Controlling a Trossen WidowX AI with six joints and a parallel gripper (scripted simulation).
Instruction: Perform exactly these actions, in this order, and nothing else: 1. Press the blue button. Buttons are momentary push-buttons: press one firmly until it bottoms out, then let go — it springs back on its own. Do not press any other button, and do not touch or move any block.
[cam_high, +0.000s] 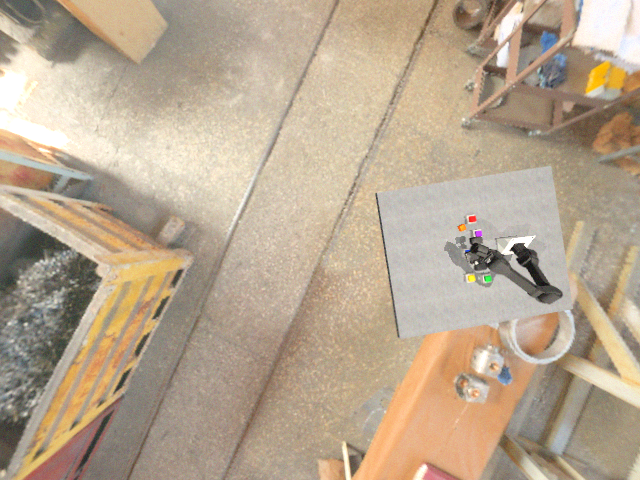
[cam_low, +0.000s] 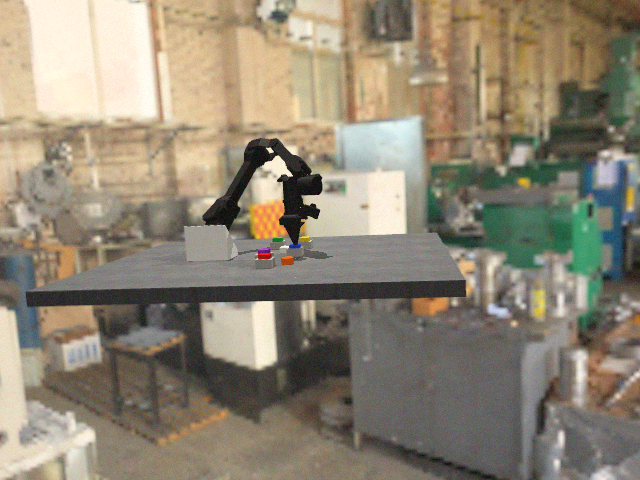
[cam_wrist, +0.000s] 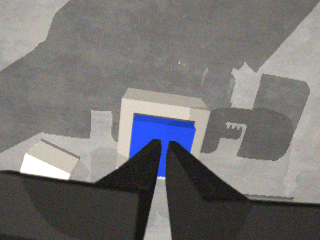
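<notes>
Now: gripper tip 1 cm above the blue button. Round my gripper tip: white block: 5 cm behind, 7 cm to the left, 3 cm below; purple button: 7 cm behind, 11 cm to the right; orange block: 1 cm ahead, 15 cm to the right, 3 cm below.
</notes>
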